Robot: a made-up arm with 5 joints.
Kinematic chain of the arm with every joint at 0, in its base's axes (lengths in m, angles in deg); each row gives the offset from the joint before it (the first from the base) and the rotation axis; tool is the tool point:
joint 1: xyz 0 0 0.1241 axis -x
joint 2: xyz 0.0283 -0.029 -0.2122 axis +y
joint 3: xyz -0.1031 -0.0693 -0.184 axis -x
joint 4: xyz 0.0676 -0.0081 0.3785 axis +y
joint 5: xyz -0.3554 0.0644 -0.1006 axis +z
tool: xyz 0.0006 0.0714 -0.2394
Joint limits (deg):
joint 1: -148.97..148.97
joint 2: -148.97..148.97
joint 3: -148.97..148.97
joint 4: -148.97..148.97
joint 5: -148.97..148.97
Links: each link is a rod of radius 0.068 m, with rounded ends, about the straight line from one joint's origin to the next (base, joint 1, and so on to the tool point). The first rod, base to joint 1, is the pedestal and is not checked.
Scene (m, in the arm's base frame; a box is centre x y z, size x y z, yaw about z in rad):
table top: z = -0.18
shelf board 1: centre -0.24 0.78 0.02 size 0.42 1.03 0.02 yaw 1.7
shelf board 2: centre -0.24 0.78 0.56 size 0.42 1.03 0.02 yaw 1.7
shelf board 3: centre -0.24 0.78 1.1 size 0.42 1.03 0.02 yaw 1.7
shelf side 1: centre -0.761 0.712 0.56 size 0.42 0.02 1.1 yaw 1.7
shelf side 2: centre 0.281 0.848 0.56 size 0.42 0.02 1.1 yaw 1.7
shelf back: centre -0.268 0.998 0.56 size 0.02 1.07 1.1 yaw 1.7
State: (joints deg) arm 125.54 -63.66 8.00 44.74 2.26
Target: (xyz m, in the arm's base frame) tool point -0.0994 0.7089 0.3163
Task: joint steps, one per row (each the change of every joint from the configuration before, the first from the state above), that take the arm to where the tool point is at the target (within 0.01 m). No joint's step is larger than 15 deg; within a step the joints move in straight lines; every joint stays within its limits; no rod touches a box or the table.
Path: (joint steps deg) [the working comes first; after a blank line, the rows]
Joints at the target: 143.18 2.07 -49.52 119.57 18.32
Straight joint move there: clear.

1: 2.94 10.95 -9.59 12.47 2.68
2: 2.94 10.96 -9.58 12.47 2.67
3: 2.94 10.95 -9.59 12.47 2.68
4: 2.94 10.96 -9.58 12.48 2.67
5: 2.94 10.95 -9.59 12.47 2.68
6: 2.94 10.96 -9.59 12.47 2.68

